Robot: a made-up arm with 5 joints.
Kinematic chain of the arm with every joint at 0, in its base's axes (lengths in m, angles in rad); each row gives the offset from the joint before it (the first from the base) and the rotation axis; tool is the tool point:
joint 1: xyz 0 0 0.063 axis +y
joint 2: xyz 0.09 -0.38 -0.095 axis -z
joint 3: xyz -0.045 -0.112 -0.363 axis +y
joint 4: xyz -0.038 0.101 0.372 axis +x
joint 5: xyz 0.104 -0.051 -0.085 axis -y
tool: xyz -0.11 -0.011 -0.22
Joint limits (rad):
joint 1: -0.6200..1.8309
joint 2: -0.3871..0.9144
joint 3: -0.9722..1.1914
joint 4: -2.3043..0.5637
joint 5: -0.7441..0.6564
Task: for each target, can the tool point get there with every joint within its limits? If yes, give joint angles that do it. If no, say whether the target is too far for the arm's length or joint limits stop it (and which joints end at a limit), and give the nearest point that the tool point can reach.
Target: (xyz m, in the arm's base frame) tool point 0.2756 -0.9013 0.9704
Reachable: no: joint limits stop it (at a limit: joint 1, joint 3, joint 4) | nearest point 0.0050 -0.6538 0.5326 | short by 0.571 m
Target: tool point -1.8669 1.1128 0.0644
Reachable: no: too far | nearest point -0.4492 0.0179 0.0633 | short by 1.791 m
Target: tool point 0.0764 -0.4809 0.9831
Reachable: no: joint limits stop it (at a limit: joint 1, joint 3, joint 4) | nearest point -0.0323 -0.4422 0.6153 | short by 0.385 m
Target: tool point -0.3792 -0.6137 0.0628
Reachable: yes | joints 1.1310 -0.1755 -0.5771 -0.6085 -0.5379
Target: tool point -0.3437 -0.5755 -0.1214
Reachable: yes | joints 0.7968 -0.0898 -0.5364 -0.4293 -0.2973
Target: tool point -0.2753 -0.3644 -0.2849
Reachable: yes | joints 0.9162 -0.1390 0.1326 0.2563 0.4438
